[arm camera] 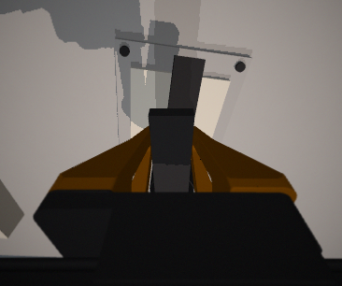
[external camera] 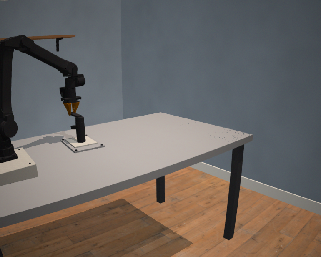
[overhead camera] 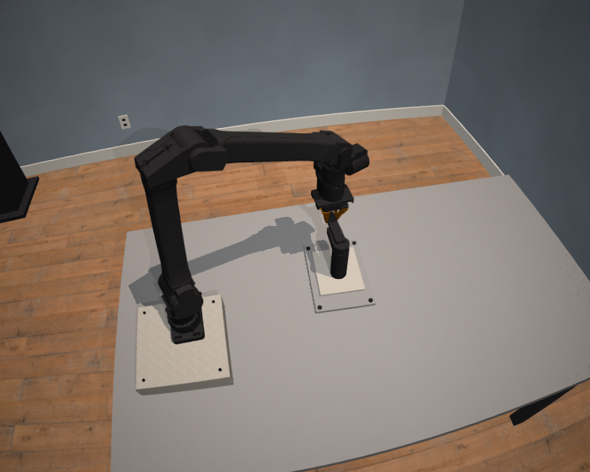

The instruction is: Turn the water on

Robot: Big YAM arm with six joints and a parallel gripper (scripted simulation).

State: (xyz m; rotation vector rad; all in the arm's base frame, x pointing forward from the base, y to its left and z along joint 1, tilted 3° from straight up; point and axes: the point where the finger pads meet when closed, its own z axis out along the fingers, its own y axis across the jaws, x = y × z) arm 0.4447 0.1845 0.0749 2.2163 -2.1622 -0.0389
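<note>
My gripper is now 3 cm to the left of the flat lever.
</note>
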